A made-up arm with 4 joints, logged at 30 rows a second.
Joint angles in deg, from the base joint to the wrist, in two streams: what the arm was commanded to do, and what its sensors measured. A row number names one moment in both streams.
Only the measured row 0 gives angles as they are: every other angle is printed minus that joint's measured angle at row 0.
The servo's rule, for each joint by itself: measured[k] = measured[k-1] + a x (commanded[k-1-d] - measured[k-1]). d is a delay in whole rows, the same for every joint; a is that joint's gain. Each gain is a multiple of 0.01, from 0.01 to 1. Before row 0 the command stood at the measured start. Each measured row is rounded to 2 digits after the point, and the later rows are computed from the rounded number. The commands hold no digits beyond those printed.
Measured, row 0:
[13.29 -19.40 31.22 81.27]
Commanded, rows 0 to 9:
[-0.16 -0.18 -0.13 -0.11]
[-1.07 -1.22 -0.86 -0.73]
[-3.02 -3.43 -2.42 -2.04]
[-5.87 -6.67 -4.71 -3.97]
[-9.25 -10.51 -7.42 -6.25]
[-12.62 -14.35 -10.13 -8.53]
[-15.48 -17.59 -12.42 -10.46]
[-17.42 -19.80 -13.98 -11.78]
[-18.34 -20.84 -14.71 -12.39]
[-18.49 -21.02 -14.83 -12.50]
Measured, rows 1 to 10:
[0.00 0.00 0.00 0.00]
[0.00 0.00 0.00 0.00]
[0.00 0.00 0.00 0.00]
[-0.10 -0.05 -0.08 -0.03]
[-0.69 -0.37 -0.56 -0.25]
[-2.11 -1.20 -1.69 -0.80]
[-4.40 -2.68 -3.53 -1.78]
[-7.36 -4.79 -5.90 -3.17]
[-10.57 -7.37 -8.48 -4.83]
[-13.57 -10.13 -10.88 -6.58]
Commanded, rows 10 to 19:
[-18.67 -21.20 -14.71 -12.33]
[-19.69 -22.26 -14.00 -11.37]
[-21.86 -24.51 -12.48 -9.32]
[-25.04 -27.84 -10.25 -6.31]
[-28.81 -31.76 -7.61 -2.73]
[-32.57 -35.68 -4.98 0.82]
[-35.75 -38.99 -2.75 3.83]
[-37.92 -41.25 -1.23 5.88]
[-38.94 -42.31 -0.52 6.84]
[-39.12 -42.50 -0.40 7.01]
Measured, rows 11 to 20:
[-15.92 -12.74 -12.77 -8.19]
[-17.40 -14.93 -13.95 -9.49]
[-18.06 -16.57 -14.49 -10.42]
[-18.43 -17.82 -14.62 -11.01]
[-19.20 -19.02 -14.24 -11.12]
[-20.82 -20.50 -13.17 -10.56]
[-23.39 -22.48 -11.39 -9.24]
[-26.70 -24.99 -9.08 -7.22]
[-30.28 -27.88 -6.58 -4.73]
[-33.62 -30.88 -4.24 -2.08]

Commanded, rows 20 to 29:
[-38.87 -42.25 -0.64 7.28]
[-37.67 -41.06 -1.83 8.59]
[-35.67 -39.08 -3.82 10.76]
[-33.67 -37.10 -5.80 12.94]
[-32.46 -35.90 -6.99 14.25]
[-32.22 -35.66 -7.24 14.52]
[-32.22 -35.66 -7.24 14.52]
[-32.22 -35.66 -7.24 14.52]
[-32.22 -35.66 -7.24 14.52]
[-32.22 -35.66 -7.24 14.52]
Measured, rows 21 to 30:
[-36.24 -33.68 -2.40 0.39]
[-37.89 -36.01 -1.25 2.39]
[-38.64 -37.76 -0.73 3.82]
[-38.78 -38.97 -0.68 4.89]
[-38.10 -39.53 -1.38 6.04]
[-36.62 -39.41 -2.87 7.50]
[-34.82 -38.79 -4.66 9.19]
[-33.38 -38.01 -6.08 10.76]
[-32.67 -37.38 -6.79 11.93]
[-32.40 -36.92 -7.06 12.73]

